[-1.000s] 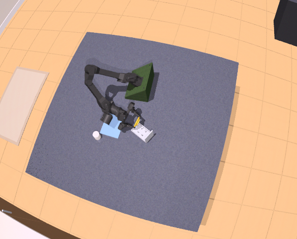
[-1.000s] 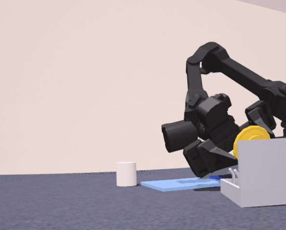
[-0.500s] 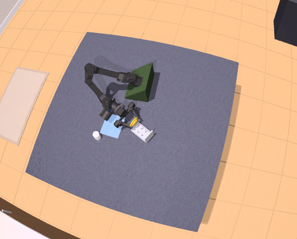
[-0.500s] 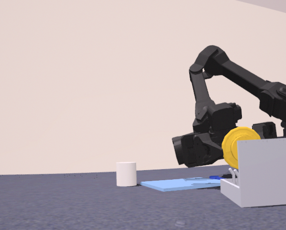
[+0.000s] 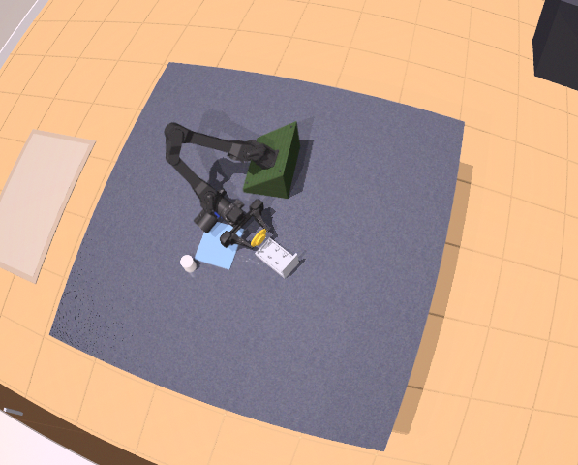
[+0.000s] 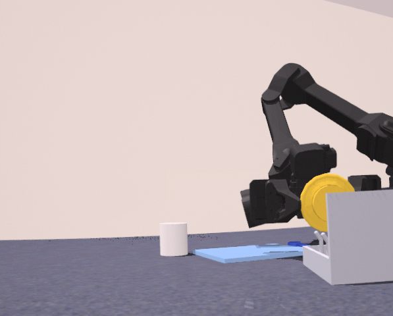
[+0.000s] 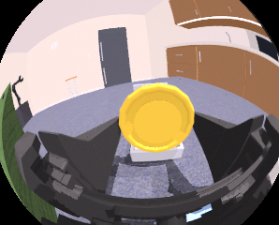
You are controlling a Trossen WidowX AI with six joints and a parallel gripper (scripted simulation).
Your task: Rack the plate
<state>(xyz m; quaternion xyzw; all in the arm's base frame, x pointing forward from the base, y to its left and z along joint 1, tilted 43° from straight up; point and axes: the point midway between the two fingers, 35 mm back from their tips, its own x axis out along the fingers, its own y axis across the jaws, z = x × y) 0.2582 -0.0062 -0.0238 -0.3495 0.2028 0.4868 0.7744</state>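
The dish rack lies 3 cm ahead of my gripper tip, 5 cm to the left of it and 5 cm below it. Round my gripper tip: yellow plate 1 cm to the right; white cup 13 cm ahead, 23 cm to the right, 5 cm below; blue spoon 7 cm behind, 17 cm to the right, 7 cm below.
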